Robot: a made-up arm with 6 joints. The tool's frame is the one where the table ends. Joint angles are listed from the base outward.
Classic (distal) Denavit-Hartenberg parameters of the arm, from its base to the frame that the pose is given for. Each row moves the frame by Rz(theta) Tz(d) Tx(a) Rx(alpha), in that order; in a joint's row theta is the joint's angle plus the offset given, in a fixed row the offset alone. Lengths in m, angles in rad.
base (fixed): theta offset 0; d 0; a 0.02; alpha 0
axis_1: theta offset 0; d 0.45; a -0.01; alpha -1.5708
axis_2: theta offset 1.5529; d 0; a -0.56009; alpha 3.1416
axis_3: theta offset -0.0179; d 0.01; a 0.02; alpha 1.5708
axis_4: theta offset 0; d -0.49; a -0.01; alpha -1.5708
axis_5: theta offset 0; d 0.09; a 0.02; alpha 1.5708
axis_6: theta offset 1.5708; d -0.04; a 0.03; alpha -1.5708
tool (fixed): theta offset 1.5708; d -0.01; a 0; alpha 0
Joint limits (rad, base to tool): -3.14..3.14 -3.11..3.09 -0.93..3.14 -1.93..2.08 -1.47..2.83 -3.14..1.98
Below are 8 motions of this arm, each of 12 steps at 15 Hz.
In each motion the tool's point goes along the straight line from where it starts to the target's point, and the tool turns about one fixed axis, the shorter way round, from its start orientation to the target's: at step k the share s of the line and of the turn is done. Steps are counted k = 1, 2, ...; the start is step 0. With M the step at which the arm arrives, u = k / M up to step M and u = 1 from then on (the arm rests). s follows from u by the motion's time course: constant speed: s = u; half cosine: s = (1 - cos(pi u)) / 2; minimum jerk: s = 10 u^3 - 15 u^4 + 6 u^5.
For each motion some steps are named. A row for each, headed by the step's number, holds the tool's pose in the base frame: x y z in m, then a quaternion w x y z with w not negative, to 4 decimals.
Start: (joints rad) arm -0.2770 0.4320 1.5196 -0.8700 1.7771 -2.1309
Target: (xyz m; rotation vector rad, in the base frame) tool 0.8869 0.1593 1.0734 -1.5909 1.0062 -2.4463
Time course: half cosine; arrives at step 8
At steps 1, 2, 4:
1: 0.4781 -0.2110 1.3960 0.1792 -0.2337 0.5872 -0.7540
2: 0.5242 -0.1692 1.3596 0.1632 -0.2684 0.5621 -0.7651
4: 0.6744 -0.0332 1.2411 0.1086 -0.3772 0.4719 -0.7895

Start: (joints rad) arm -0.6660 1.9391 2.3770 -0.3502 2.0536 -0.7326
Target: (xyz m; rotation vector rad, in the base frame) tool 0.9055 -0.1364 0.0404 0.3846 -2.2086 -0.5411
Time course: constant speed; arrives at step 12
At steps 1, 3, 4, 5, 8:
1: 0.7238 -0.6607 0.4452 0.3182 -0.0669 -0.9409 0.0948
3: 0.7568 -0.5654 0.3716 0.3383 -0.0268 -0.9399 0.0382
4: 0.7734 -0.5177 0.3348 0.3477 -0.0067 -0.9375 0.0099
5: 0.7899 -0.4700 0.2980 0.3567 0.0135 -0.9340 -0.0185
8: 0.8394 -0.3271 0.1876 0.3806 0.0736 -0.9160 -0.1034

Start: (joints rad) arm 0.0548 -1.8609 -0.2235 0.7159 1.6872 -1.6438
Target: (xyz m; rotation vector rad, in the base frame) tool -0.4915 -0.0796 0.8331 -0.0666 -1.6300 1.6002
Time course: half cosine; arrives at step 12
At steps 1, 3, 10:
1: -0.6269 -0.0682 0.8088 0.1836 -0.2796 -0.6375 0.6940
3: -0.6091 -0.0697 0.8120 0.2160 -0.2476 -0.6436 0.6913
10: -0.5007 -0.0788 0.8314 0.4008 -0.0442 -0.6507 0.6435

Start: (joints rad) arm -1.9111 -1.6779 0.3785 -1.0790 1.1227 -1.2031
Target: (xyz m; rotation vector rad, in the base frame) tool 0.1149 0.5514 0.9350 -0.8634 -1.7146 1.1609
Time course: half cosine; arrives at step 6
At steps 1, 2, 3, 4, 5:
1: 0.1932 0.7154 0.9133 0.3977 -0.2639 -0.6384 0.6038
2: 0.1779 0.6832 0.9175 0.4058 -0.2809 -0.6498 0.5781
3: 0.1569 0.6393 0.9234 0.4161 -0.3035 -0.6641 0.5419
4: 0.1359 0.5953 0.9292 0.4256 -0.3254 -0.6770 0.5046
5: 0.1205 0.5632 0.9334 0.4319 -0.3411 -0.6856 0.4766

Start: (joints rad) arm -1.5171 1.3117 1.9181 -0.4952 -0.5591 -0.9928
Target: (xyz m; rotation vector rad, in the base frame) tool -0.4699 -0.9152 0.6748 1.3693 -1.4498 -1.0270
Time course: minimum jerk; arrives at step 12
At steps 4, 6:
4: -0.0960 -0.9858 0.7679 0.5979 0.5105 -0.4486 -0.4251
6: -0.2333 -0.9599 0.7337 0.5406 0.5278 -0.5004 -0.4227

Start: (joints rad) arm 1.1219 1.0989 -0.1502 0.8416 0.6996 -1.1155
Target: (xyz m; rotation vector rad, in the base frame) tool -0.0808 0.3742 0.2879 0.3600 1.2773 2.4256
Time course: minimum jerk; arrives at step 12
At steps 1, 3, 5, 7, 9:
1: 0.3914 0.6010 0.2038 0.6492 0.0225 0.4734 0.5949
3: 0.3446 0.5786 0.2121 0.6102 0.0338 0.4780 0.6309
5: 0.2293 0.5232 0.2327 0.5062 0.0612 0.4831 0.7117
7: 0.0837 0.4532 0.2586 0.3623 0.0941 0.4771 0.7952
9: -0.0317 0.3978 0.2792 0.2405 0.1182 0.4626 0.8451

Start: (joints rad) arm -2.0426 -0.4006 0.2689 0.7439 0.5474 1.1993
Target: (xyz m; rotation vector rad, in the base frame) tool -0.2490 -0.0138 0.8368 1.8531 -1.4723 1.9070
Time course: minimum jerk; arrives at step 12
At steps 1, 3, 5, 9, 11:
1: -0.0965 -0.0775 1.3458 0.0493 0.7453 -0.4007 0.5306
3: -0.1116 -0.0712 1.2954 0.0495 0.7329 -0.4096 0.5410
5: -0.1489 -0.0557 1.1711 0.0501 0.7012 -0.4309 0.5658
9: -0.2331 -0.0204 0.8898 0.0509 0.6242 -0.4759 0.6176
11: -0.2482 -0.0141 0.8394 0.0510 0.6096 -0.4834 0.6262

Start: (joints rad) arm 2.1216 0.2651 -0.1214 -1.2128 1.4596 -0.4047
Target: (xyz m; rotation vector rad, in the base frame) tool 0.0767 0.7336 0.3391 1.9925 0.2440 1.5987
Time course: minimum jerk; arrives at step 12
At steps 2, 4, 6, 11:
2: -0.1956 0.5501 0.6765 0.6085 0.6773 0.1700 0.3769
4: -0.1463 0.5833 0.6155 0.5559 0.6983 0.1575 0.4226
6: -0.0644 0.6385 0.5140 0.4616 0.7248 0.1348 0.4934
11: 0.0753 0.7326 0.3409 0.2856 0.7445 0.0916 0.5964

